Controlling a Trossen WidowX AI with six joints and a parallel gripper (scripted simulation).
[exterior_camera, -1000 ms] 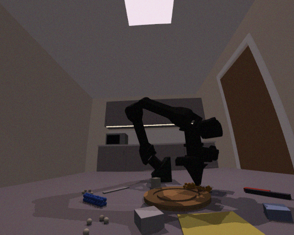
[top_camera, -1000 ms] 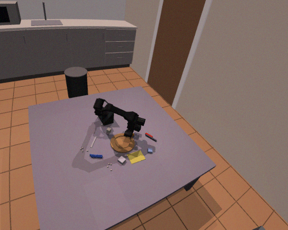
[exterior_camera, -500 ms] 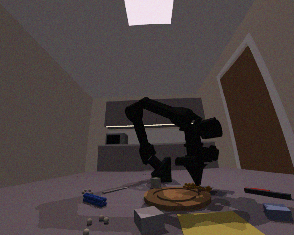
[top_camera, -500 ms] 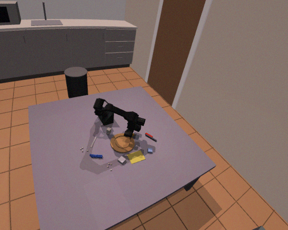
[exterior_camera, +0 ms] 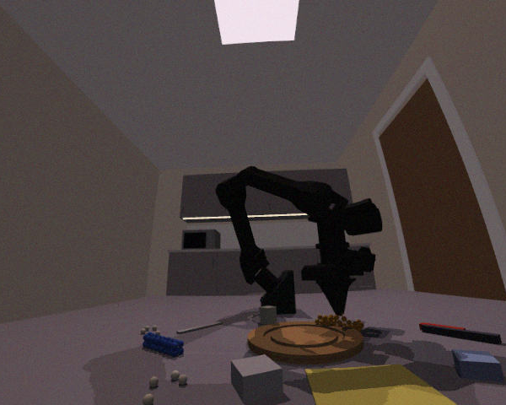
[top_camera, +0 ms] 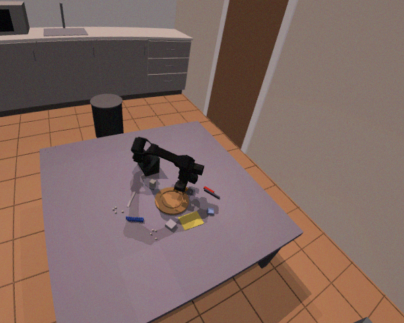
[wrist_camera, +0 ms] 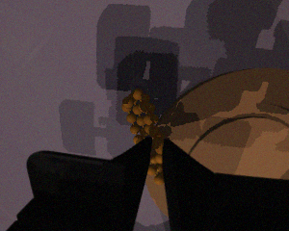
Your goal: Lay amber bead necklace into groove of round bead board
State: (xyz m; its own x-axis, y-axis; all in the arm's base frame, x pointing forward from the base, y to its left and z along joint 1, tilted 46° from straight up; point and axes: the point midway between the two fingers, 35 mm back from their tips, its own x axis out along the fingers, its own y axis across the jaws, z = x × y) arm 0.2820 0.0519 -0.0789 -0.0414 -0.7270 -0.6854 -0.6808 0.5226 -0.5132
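The round wooden bead board is 9 cm to the right of my gripper tip, 4 cm ahead of it and 2 cm below it. The rest, counted from my gripper tip: blue block: 22 cm ahead, 6 cm to the left, 2 cm below; red-and-black tool: 16 cm to the left, 9 cm ahead, 3 cm below; yellow pad: 21 cm ahead, 7 cm to the right, 3 cm below.
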